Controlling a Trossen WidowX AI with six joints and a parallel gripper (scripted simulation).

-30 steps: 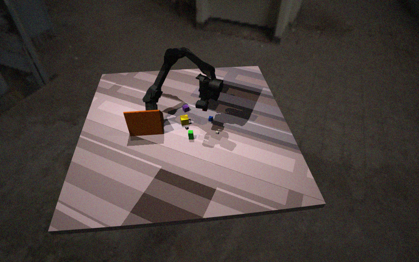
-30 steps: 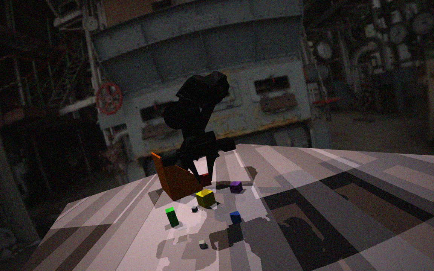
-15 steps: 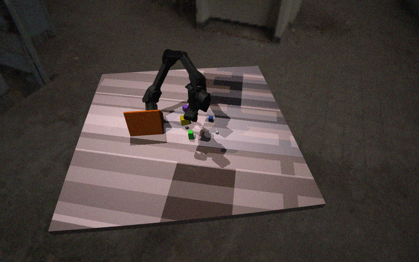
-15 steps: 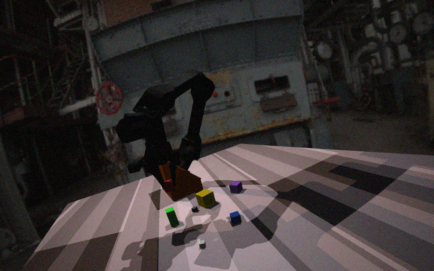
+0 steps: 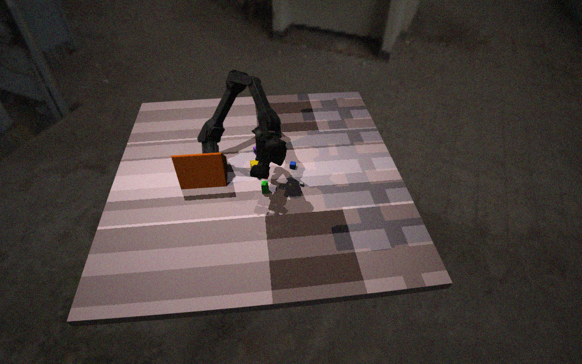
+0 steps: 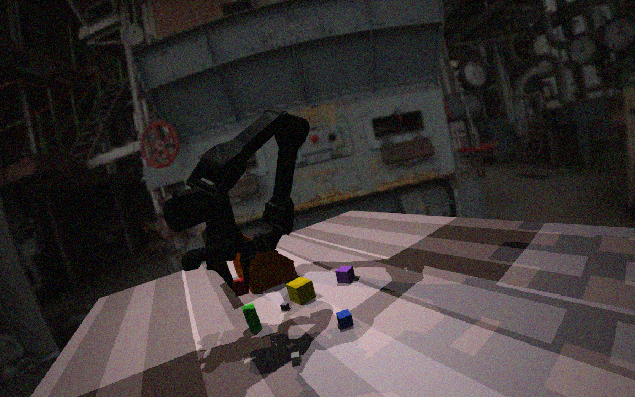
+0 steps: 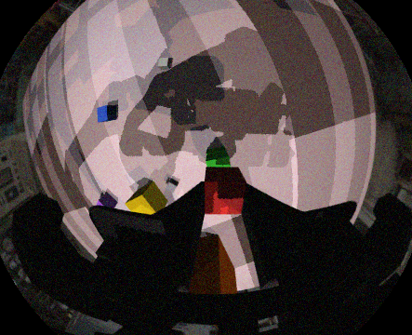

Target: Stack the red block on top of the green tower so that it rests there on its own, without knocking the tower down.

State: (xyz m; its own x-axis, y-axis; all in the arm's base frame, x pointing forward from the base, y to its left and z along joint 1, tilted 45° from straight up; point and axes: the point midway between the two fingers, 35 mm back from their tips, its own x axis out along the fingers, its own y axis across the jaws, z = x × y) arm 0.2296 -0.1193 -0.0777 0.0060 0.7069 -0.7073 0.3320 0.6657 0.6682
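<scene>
Now: gripper tip 90 mm above the tiny dark cube, 80 mm to the right of it and 20 mm past it. The rest, counted from my gripper tip: blue block: 140 mm to the left, 130 mm ahead, 90 mm below; red block: 10 mm above; yellow block: 140 mm to the left, 70 mm below, 30 mm behind.
</scene>
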